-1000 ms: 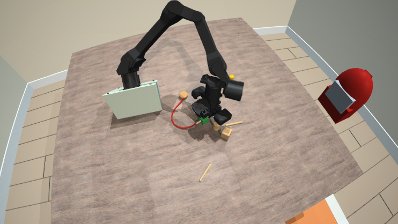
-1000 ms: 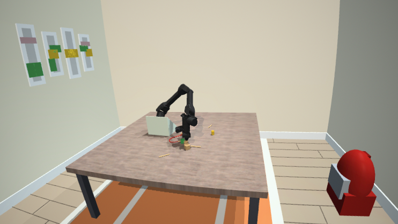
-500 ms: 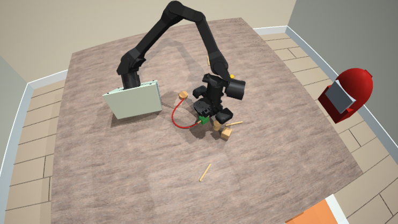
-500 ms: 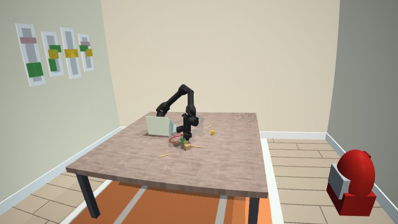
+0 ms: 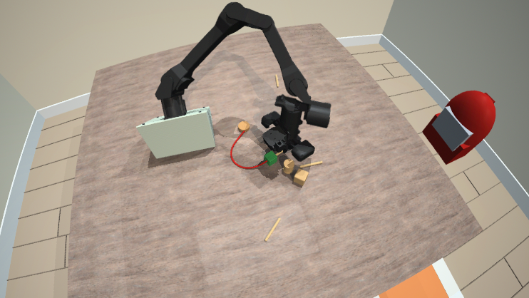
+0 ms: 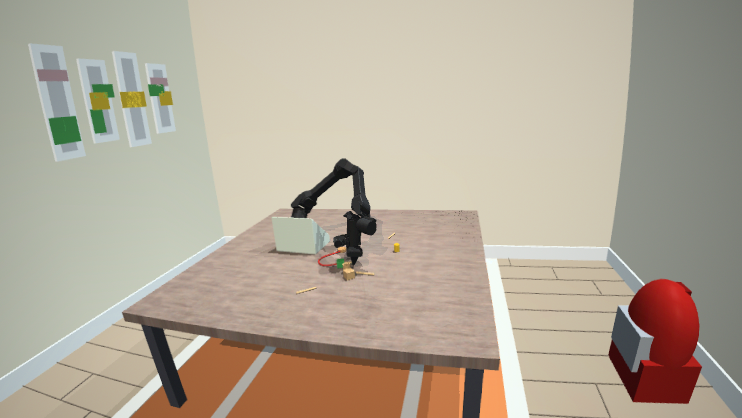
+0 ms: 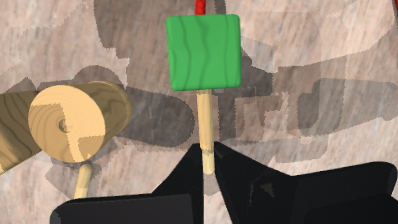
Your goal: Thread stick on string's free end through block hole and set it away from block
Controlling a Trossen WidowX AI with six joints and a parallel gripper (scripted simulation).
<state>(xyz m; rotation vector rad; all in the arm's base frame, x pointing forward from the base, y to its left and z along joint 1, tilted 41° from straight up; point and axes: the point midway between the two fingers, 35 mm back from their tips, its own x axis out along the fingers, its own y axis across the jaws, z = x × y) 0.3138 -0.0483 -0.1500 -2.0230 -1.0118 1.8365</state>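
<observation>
The green block lies 50 mm behind my gripper tip, 20 mm to the right of it and 10 mm above it. Round my gripper tip: wooden cylinder: 60 mm to the right, 10 mm behind, 10 mm above; then wooden cube: 110 mm to the right, 20 mm ahead, 10 mm above; then thin wooden stick: 40 mm behind, 10 mm to the right, 10 mm above.
</observation>
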